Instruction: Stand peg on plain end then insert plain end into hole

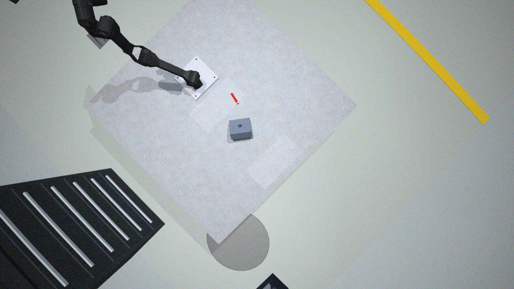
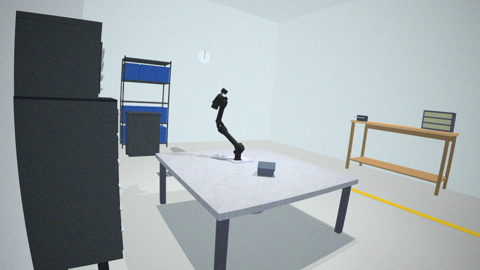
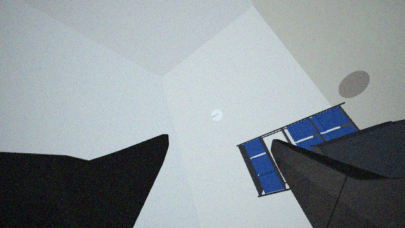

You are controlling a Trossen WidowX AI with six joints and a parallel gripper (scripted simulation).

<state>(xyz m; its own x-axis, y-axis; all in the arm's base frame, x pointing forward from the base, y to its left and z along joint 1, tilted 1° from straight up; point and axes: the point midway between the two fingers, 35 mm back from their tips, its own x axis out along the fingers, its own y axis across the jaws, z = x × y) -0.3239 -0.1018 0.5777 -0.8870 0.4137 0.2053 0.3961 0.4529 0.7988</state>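
My gripper tip is now 600 mm short of the red peg, 240 mm to the right of it and 590 mm above it. The rest, counted from my gripper tip: blue-grey sloped panel 770 mm ahead, 170 mm to the left, 540 mm below.
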